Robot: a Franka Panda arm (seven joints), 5 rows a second.
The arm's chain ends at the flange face. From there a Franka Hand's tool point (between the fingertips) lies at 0.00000 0.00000 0.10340 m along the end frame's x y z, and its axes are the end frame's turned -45 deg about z.
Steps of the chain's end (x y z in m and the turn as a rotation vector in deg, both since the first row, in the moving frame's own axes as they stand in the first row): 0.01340 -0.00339 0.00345 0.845 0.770 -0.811; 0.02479 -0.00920 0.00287 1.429 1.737 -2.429; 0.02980 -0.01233 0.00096 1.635 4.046 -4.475; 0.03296 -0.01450 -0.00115 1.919 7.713 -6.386; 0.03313 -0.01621 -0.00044 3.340 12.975 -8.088; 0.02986 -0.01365 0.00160 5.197 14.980 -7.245
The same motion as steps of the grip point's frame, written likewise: 0.01393 0.00697 0.00343 0.053 1.142 -0.811; 0.02808 0.01133 0.00279 -0.218 2.239 -2.429; 0.03715 0.01514 0.00066 -1.705 4.017 -4.475; 0.04620 0.01972 -0.00214 -4.097 6.811 -6.386; 0.05631 0.02265 -0.00325 -6.813 11.536 -8.088; 0.05690 0.02214 -0.00233 -6.918 14.267 -7.245
